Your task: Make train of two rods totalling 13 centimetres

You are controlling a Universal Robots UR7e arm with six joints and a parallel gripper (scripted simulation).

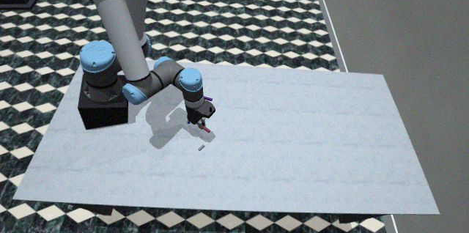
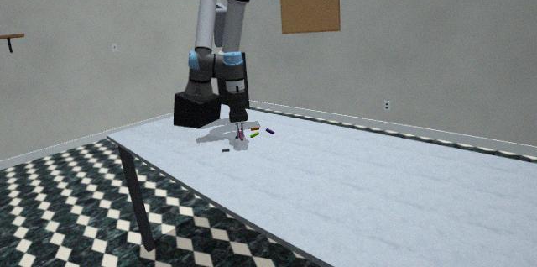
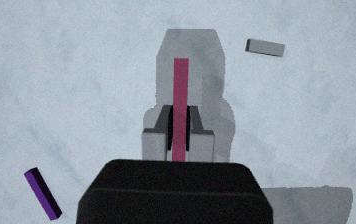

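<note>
Right now the purple rod is 2 cm ahead of my hand, 17 cm to the left of it and 5 cm below it. From my hand the other things lie so: small blue rod 6 cm behind, 4 cm to the left, 5 cm below; pink rod 1 cm below; grey rod 9 cm to the right, 5 cm below.
</note>
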